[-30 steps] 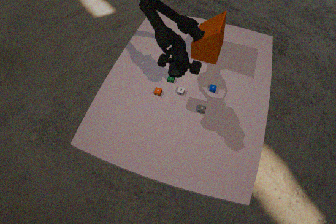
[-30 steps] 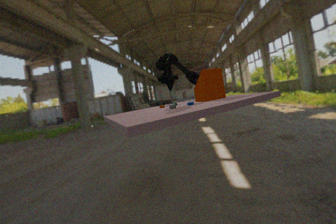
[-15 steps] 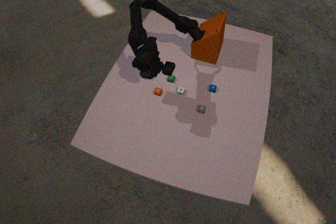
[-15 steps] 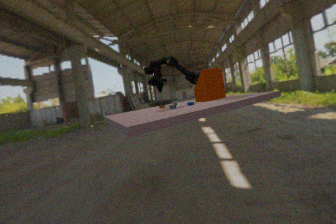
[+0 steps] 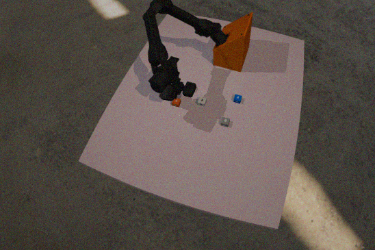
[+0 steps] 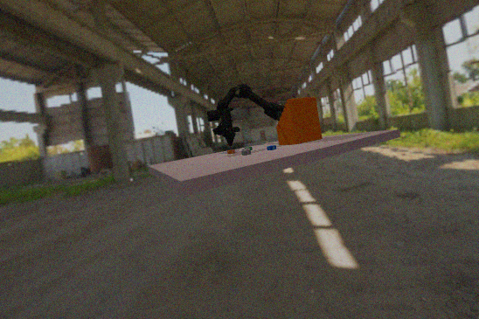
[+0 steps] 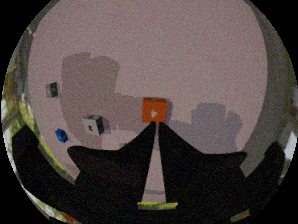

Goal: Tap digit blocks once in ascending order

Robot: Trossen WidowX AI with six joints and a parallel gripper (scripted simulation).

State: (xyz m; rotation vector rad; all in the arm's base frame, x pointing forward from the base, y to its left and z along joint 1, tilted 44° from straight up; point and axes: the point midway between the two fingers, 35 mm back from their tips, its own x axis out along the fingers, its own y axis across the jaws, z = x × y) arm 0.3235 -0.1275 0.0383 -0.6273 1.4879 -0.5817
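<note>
The orange block is 30 mm below my gripper tip. From my gripper tip the other things lie so: green block 90 mm behind, 40 mm to the left, 30 mm below; then grey block 240 mm to the left, 30 mm below, 30 mm ahead; then white block 110 mm to the left, 40 mm behind, 30 mm below.
</note>
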